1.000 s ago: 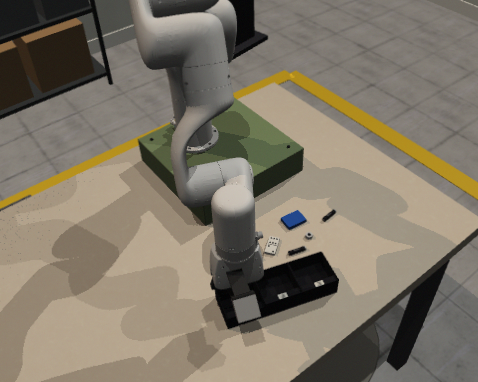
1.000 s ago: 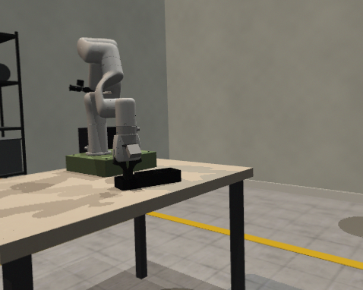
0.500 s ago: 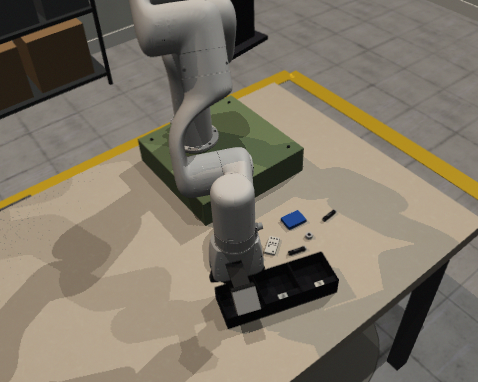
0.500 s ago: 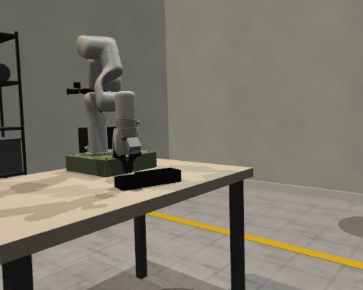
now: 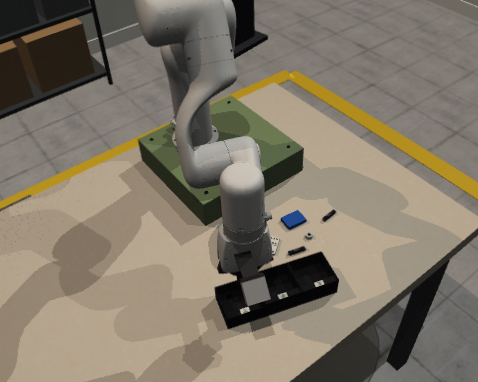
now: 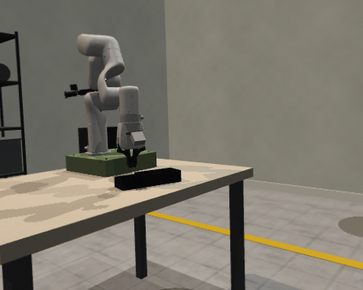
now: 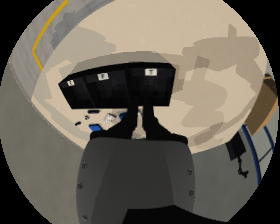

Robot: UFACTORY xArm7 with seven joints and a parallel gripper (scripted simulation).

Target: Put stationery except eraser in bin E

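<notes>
Now: hand 7 cm above the black bin, 6 cm to the right of it and 3 cm short of it. Round my hand: white eraser 9 cm below, 8 cm behind, 7 cm to the left; then grey nut 24 cm to the left, 9 cm below, 1 cm behind; then white domino 16 cm to the left, 9 cm below, 6 cm behind.
</notes>
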